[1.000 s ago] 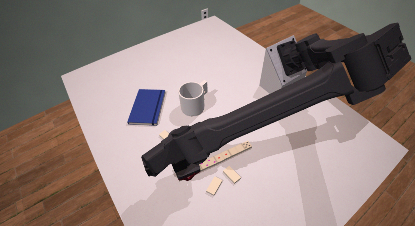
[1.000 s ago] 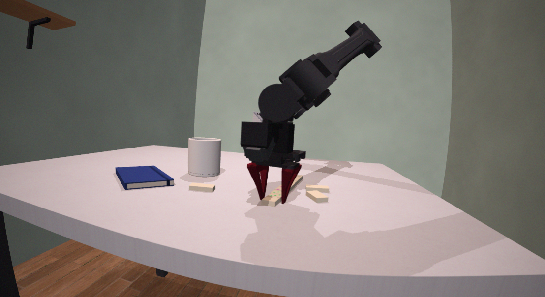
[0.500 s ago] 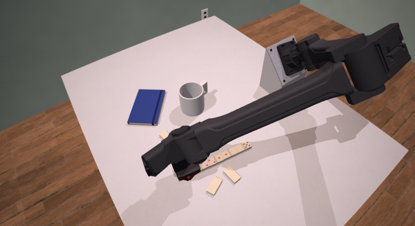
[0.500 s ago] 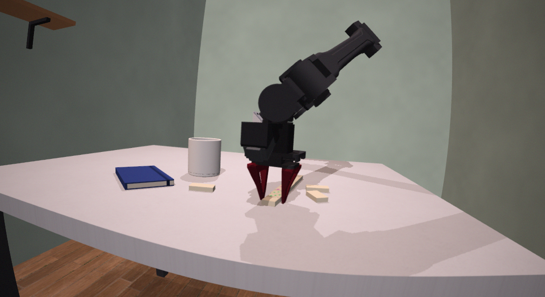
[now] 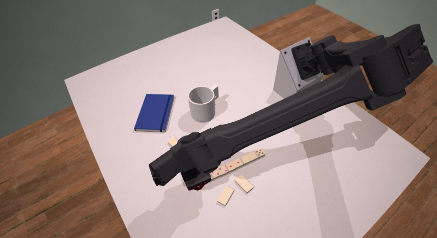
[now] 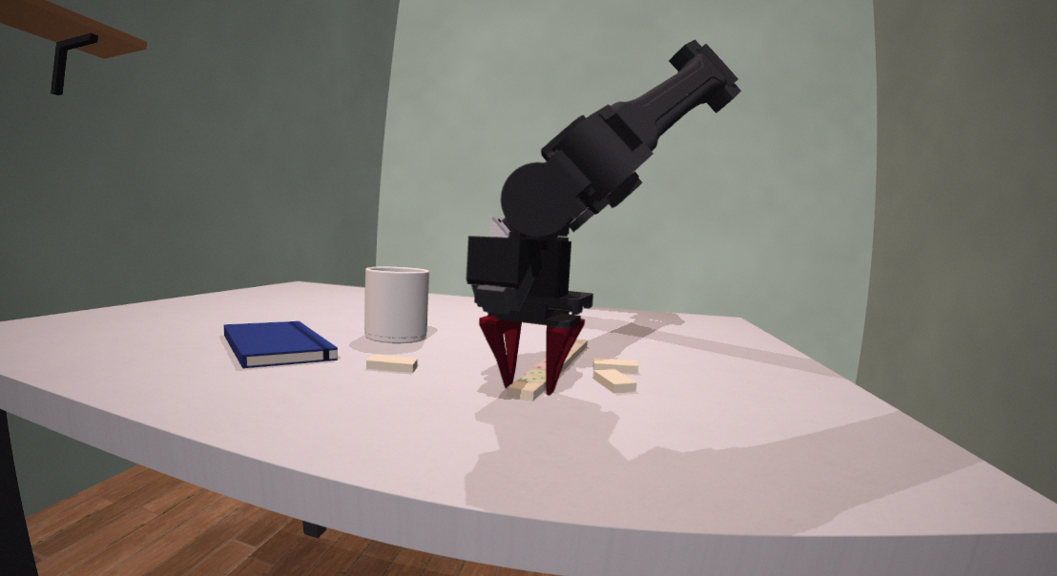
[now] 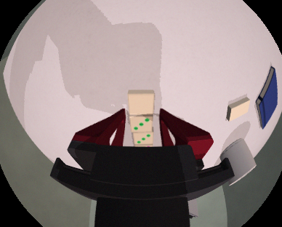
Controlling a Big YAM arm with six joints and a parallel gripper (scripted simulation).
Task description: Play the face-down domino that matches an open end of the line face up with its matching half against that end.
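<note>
Right now the domino is right at my hand. The rest, counted from my hand: white mug (16 cm behind, 23 cm to the right, 3 cm above); blue notebook (33 cm to the right).
</note>
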